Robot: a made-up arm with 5 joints. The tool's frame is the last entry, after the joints. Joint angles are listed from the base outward. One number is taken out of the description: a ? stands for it. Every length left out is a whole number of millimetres.
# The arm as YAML. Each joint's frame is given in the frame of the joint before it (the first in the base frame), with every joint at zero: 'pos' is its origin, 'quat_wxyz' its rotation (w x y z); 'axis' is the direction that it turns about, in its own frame. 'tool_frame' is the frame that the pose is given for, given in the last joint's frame.
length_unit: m
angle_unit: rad
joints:
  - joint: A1
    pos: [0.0, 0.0, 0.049]
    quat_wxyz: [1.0, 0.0, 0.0, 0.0]
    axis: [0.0, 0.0, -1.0]
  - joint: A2
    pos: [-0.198, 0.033, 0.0]
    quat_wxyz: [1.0, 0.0, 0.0, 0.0]
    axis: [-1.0, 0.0, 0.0]
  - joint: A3
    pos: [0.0, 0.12, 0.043]
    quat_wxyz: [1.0, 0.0, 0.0, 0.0]
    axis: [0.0, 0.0, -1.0]
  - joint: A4
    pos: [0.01, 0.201, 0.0]
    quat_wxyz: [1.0, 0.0, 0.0, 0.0]
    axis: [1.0, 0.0, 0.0]
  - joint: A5
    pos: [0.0, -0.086, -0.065]
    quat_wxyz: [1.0, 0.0, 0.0, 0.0]
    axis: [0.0, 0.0, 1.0]
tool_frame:
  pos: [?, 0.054, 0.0]
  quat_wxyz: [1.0, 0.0, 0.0, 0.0]
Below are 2 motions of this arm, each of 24 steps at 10 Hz.
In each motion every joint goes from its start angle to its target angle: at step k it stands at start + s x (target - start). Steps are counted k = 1, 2, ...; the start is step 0. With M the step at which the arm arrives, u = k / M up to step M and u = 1 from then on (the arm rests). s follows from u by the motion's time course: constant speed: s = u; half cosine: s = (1 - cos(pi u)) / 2; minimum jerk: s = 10 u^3 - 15 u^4 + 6 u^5.
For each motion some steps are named. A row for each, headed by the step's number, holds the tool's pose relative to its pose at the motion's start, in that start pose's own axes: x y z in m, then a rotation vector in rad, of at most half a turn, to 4 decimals.
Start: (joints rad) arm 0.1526 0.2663 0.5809 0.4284 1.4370
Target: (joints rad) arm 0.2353 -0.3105 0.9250 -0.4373 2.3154
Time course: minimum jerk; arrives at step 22
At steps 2, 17, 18, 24:
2: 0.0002 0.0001 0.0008 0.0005 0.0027 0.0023
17: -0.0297 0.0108 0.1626 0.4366 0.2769 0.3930
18: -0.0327 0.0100 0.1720 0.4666 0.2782 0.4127
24: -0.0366 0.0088 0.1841 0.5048 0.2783 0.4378

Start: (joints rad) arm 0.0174 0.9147 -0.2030 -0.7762 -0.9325
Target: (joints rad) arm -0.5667 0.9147 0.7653 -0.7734 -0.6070
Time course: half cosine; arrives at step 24
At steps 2, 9, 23, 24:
2: -0.0004 -0.0016 -0.0020 -0.0023 -0.0001 -0.0073
9: -0.0044 -0.0299 -0.0387 -0.0274 0.0138 -0.1340
23: 0.0006 -0.0963 -0.1489 0.0275 0.1566 -0.4127
24: 0.0006 -0.0966 -0.1497 0.0283 0.1579 -0.4143

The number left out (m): 0.175
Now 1 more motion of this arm.
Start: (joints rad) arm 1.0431 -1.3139 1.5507 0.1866 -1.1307
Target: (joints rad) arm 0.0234 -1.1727 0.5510 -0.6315 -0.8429
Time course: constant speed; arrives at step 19
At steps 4, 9, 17, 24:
4: -0.0188 0.0285 0.0709 -0.1937 -0.3292 0.3273
9: -0.0817 0.0617 0.1288 -0.4608 -0.7200 0.7445
17: -0.2140 0.0591 0.1385 -0.9306 -1.2560 1.4515
24: -0.2421 0.0434 0.1310 -1.0522 -1.3627 1.6409

